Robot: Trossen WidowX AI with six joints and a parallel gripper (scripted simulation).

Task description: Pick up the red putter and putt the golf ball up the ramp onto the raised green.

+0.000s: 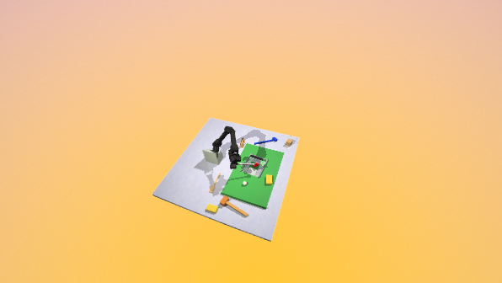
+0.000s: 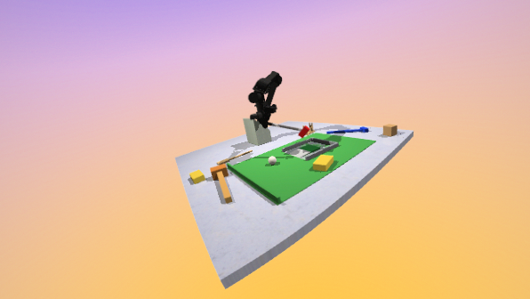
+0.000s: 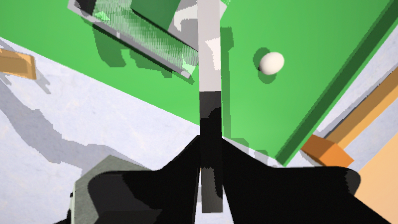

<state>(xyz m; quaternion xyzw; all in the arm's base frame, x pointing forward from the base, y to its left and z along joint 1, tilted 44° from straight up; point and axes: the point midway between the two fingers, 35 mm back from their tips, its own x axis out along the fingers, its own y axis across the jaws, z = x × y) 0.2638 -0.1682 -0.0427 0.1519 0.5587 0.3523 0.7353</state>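
My gripper tip is 110 mm short of the red putter and 40 mm to the right of it. The rest, counted from my gripper tip: green mat: 200 mm ahead, 160 mm below, 70 mm to the left; wooden stand: 440 mm to the left, 130 mm below, 50 mm behind; white golf ball: 140 mm below, 140 mm ahead, 100 mm to the right.
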